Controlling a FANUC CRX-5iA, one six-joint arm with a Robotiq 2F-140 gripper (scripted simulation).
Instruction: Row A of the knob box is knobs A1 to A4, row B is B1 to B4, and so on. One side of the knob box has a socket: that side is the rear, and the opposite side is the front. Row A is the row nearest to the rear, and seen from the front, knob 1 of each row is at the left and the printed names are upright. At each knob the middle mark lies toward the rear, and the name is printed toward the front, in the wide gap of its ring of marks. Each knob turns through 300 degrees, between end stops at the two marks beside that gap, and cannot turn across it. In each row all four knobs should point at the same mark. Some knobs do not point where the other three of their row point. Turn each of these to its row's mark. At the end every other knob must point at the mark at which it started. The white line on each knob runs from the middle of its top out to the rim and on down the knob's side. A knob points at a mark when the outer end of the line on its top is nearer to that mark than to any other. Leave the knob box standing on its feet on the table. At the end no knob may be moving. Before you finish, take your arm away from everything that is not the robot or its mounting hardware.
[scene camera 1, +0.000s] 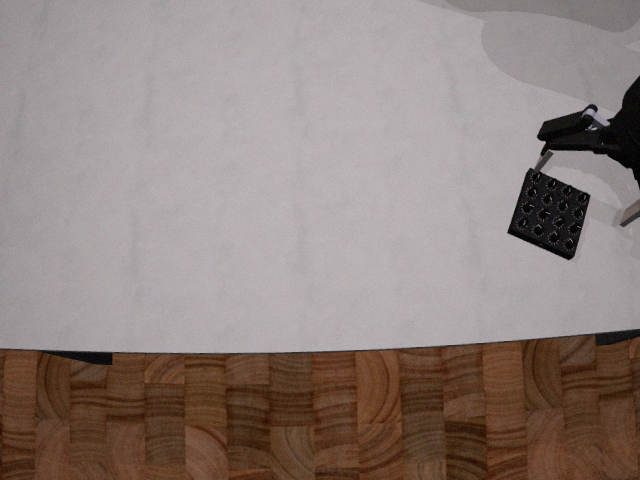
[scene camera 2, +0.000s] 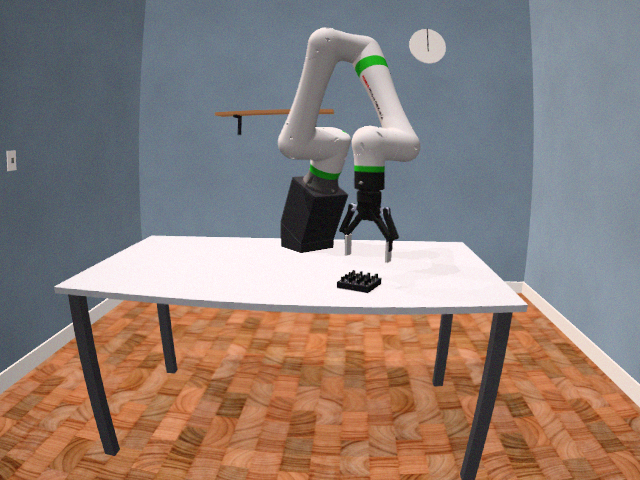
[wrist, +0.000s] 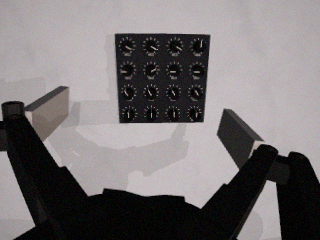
Path:
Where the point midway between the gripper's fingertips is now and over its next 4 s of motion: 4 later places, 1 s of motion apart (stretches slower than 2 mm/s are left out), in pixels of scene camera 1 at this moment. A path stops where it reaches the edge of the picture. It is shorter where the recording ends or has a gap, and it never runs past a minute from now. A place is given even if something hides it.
My gripper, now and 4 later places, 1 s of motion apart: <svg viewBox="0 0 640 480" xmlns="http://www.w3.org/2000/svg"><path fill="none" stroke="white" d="M582 191L587 170L586 164L568 181L549 196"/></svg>

